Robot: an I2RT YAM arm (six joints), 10 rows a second.
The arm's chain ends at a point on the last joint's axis. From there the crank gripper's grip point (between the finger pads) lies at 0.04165 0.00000 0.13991 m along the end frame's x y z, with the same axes.
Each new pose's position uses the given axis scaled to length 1; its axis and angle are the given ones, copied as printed.
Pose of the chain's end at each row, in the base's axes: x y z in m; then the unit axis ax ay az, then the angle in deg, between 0 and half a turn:
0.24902 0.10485 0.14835 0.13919 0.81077 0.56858 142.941
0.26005 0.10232 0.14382 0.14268 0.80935 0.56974 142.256
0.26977 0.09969 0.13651 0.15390 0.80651 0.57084 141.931
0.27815 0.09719 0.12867 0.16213 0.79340 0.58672 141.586
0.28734 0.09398 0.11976 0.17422 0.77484 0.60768 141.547
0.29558 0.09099 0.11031 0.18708 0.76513 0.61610 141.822
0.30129 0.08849 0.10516 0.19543 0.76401 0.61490 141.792
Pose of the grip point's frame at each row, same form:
0.30550 0.23180 0.10360 0.13919 0.81077 0.56858 142.941
0.31832 0.22877 0.09994 0.14268 0.80935 0.56974 142.256
0.33029 0.22544 0.09367 0.15390 0.80651 0.57084 141.931
0.34018 0.22399 0.09148 0.16213 0.79340 0.58672 141.586
0.35080 0.22205 0.09011 0.17422 0.77484 0.60768 141.547
0.36041 0.21912 0.08406 0.18708 0.76513 0.61610 141.822
0.36754 0.21590 0.07895 0.19543 0.76401 0.61490 141.792

